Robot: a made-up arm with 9 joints. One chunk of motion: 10 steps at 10 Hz.
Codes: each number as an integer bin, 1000 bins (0 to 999) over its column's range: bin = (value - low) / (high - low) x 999, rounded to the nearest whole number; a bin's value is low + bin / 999 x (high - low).
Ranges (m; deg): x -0.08..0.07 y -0.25..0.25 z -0.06..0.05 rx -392..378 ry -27..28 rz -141..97
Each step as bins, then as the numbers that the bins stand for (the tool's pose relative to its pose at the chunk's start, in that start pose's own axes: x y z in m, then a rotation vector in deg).
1 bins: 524 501 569 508 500 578
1 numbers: -0.0013 0.0008 0.0027 -0.45 0.53 -3.30
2 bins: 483 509 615 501 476 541
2 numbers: -0.0075 0.0048 0.0077 -5.84 -0.79 -12.11
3 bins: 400 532 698 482 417 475
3 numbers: -0.0199 0.0163 0.0169 -20.49 -4.04 -27.84
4 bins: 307 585 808 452 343 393
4 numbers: -0.0339 0.0428 0.0290 -43.61 -8.12 -47.37
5 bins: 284 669 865 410 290 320
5 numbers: -0.0374 0.0848 0.0352 -75.98 -11.03 -64.76
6 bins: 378 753 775 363 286 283
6 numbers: -0.0232 0.1269 0.0253 -112.21 -11.25 -73.58
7 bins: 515 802 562 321 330 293
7 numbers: -0.0027 0.1514 0.0019 -144.58 -8.83 -71.20
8 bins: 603 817 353 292 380 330
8 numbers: 0.0105 0.1589 -0.0211 -166.93 -6.08 -62.38
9 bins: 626 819 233 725 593 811
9 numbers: 0.0140 0.1599 -0.0343 166.81 5.65 52.21
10 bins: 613 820 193 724 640 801
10 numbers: 0.0120 0.1604 -0.0387 166.04 8.24 49.83
